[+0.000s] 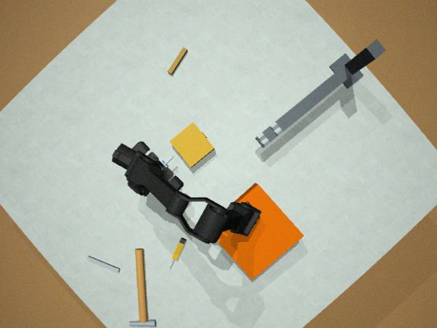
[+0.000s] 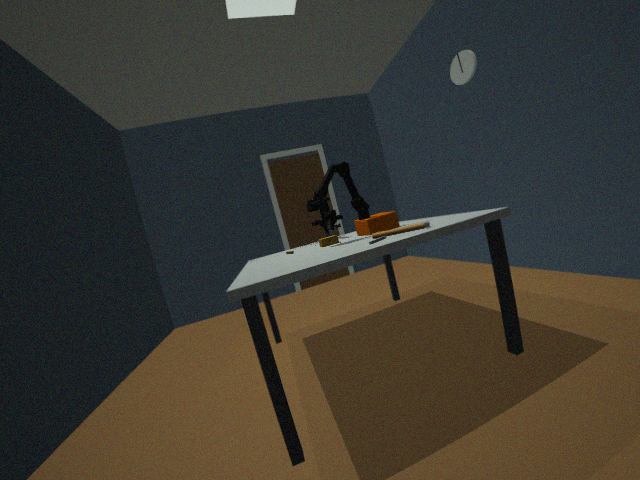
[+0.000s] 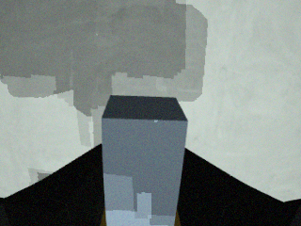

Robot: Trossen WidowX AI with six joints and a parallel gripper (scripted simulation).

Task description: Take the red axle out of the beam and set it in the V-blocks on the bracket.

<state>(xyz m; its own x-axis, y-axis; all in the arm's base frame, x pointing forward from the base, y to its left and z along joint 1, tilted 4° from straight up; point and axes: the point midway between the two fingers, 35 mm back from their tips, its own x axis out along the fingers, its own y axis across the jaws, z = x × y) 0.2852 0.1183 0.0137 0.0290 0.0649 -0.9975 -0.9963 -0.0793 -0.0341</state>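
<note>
Right now the yellow beam is 130 mm to the right of my gripper tip and 50 mm below it. The rest, counted from my gripper tip: yellow-handled screwdriver 250 mm behind, 150 mm to the left, 60 mm below; light blue block 20 mm to the right, 10 mm above; tan stick 270 mm to the right, 250 mm ahead, 60 mm below.
</note>
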